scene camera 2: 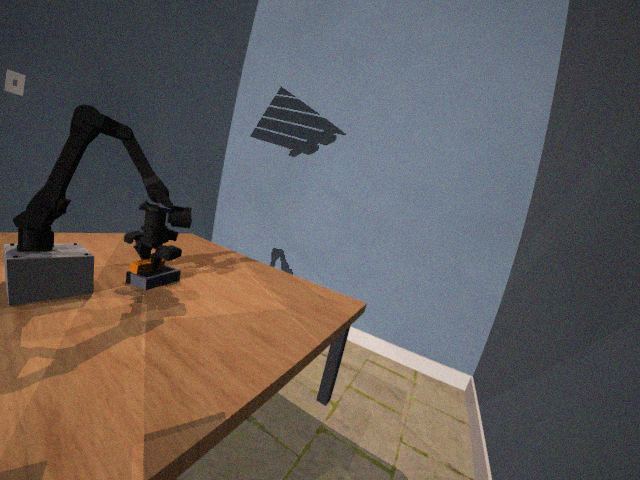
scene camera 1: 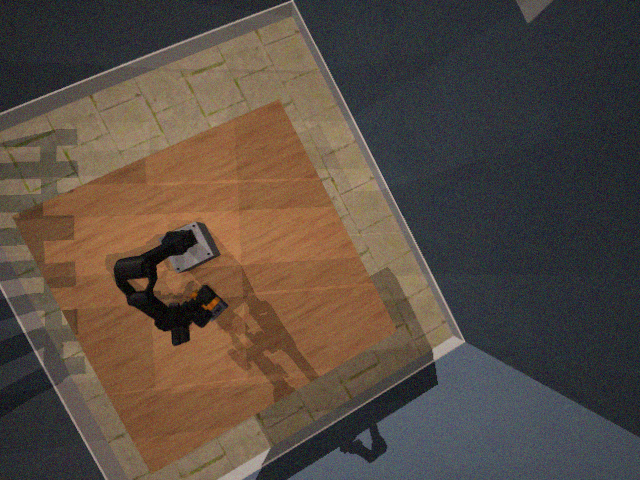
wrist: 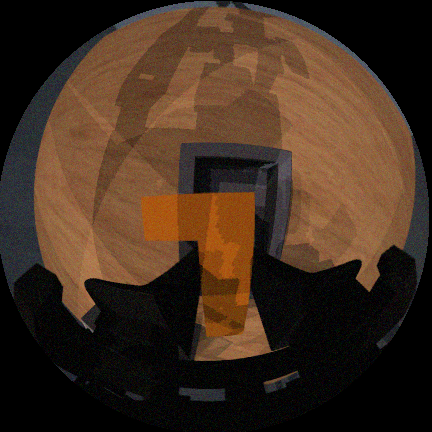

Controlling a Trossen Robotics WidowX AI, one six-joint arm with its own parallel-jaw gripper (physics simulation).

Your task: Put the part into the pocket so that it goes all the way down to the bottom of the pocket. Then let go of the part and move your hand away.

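Frame: origin at the arm's base, x ahead, y left, z up, level; millimetres.
Seen in the pictures: gripper, fingertip midpoint: (scene camera 2: 150, 268) (scene camera 1: 206, 301) (wrist: 221, 249); arm's base, origin of the base link: (scene camera 2: 34, 248) (scene camera 1: 187, 239).
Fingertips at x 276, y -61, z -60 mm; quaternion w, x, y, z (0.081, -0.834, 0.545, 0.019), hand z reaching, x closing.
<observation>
Pixels of each thing's top centre, then the offset from my fingertips to it. Level surfaces: height alone.
- orange L-shaped part, middle of its top: (wrist: 197, 291) (scene camera 2: 145, 258) (scene camera 1: 203, 299) 17 mm back, 7 mm left, 33 mm up
- dark grey pocket block, middle of its top: (wrist: 232, 232) (scene camera 2: 155, 270) (scene camera 1: 207, 304) 13 mm ahead, 3 mm right, 8 mm down
- wooden table, its level: 44 mm down
The orange L-shaped part (scene camera 1: 212, 303) (scene camera 2: 140, 267) (wrist: 227, 220) is held between the two black fingers of my gripper (wrist: 221, 249). In the wrist view its short arm points left and crosses over the left rim of the pocket block. The dark grey pocket block (scene camera 1: 220, 308) (scene camera 2: 161, 280) (wrist: 187, 167) lies on the table under the part. The far end and right side of its hollow show in the wrist view; the near end is hidden by the part and fingers. In scene camera 2 the part shows above the block's rim. Whether it touches the rim is unclear.
The arm's grey base box (scene camera 1: 199, 258) (scene camera 2: 50, 276) stands on the wooden table (scene camera 1: 289, 222) (scene camera 2: 217, 351), left of the pocket block in scene camera 2. Arm shadows lie across the table. The table's edge runs diagonally at the right in scene camera 2.
</observation>
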